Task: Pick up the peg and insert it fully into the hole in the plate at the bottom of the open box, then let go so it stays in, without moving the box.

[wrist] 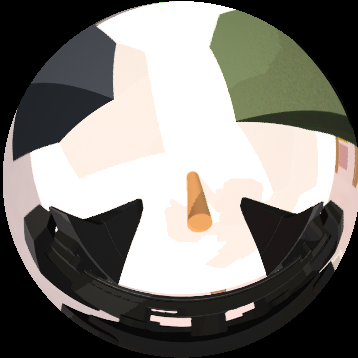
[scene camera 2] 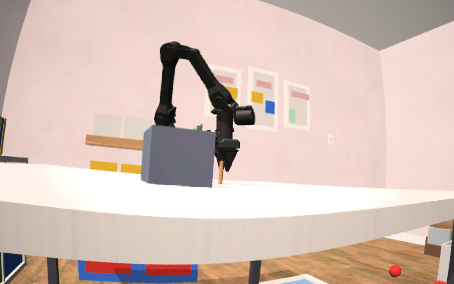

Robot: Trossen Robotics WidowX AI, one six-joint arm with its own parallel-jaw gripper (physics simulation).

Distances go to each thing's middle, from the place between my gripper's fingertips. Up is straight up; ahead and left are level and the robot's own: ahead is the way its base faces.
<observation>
I see the orange-brown peg [wrist: 199, 219] 10 mm to the right of my hand. From my hand the other things lie so: grey-blue box [scene camera 2: 172, 156] 220 mm to the right, 140 mm ahead, 30 mm above.
</observation>
